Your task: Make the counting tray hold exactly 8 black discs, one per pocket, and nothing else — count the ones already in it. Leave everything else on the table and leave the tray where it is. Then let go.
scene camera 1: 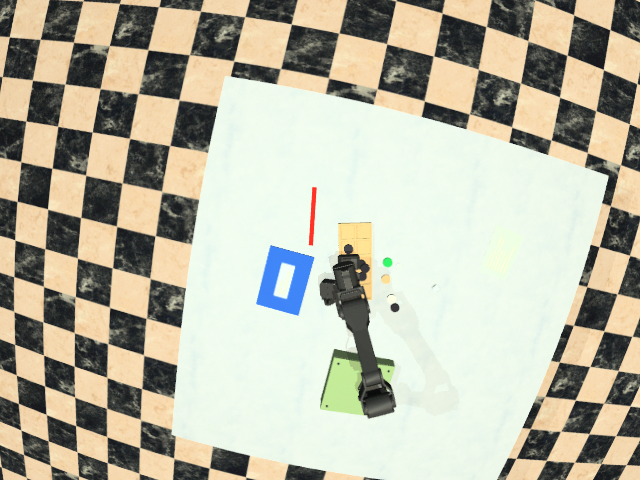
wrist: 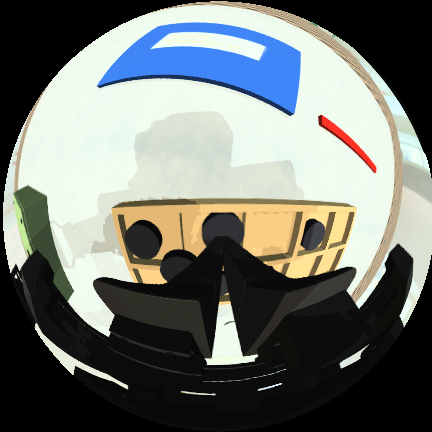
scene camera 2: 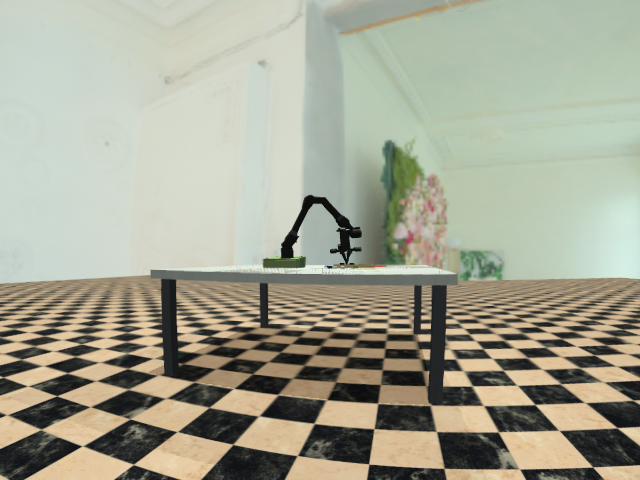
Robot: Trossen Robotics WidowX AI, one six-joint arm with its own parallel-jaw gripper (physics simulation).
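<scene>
The tan counting tray lies under my gripper, which is shut with nothing between its fingertips. In the wrist view the tips overlap a black disc in the far row; contact is unclear. One black disc sits in the left end pocket, and another black disc is right of the tips. A black disc left of the fingers seems to lie across dividers. More dark disc shows behind the fingers. Scene camera 1 shows a loose black disc on the table. The arm hides some pockets.
A green disc, a tan disc and a white disc lie right of the tray. A blue frame and a red stick lie left. A pale pad lies far right.
</scene>
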